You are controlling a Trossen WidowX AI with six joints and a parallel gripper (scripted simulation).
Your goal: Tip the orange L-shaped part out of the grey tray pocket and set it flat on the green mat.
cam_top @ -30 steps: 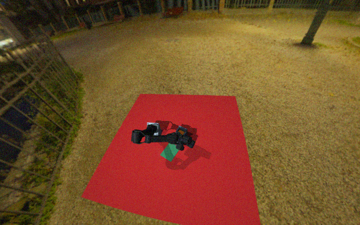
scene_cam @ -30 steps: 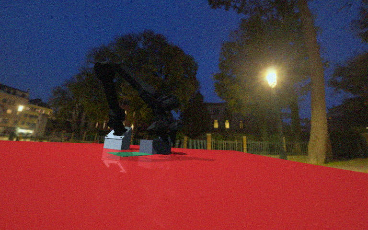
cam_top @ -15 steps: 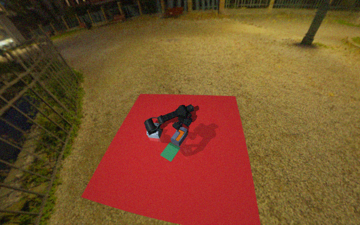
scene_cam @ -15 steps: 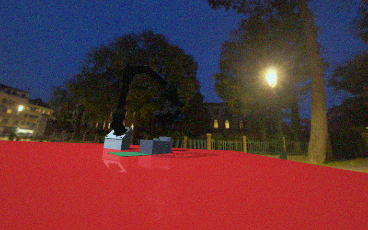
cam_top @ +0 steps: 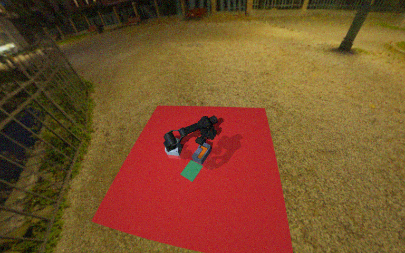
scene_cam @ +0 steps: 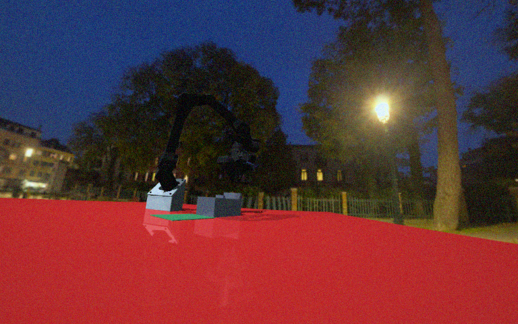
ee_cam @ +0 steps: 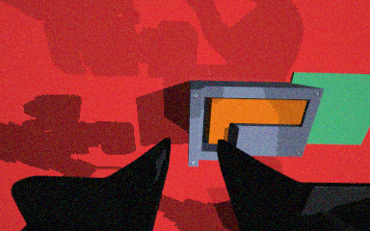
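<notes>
Right now my gripper tip is 30 mm past the orange L-shaped part, 60 mm to the left of it and 80 mm above it. From my gripper tip the other things lie so: green mat (70 mm behind, 220 mm to the right, 140 mm below).
</notes>
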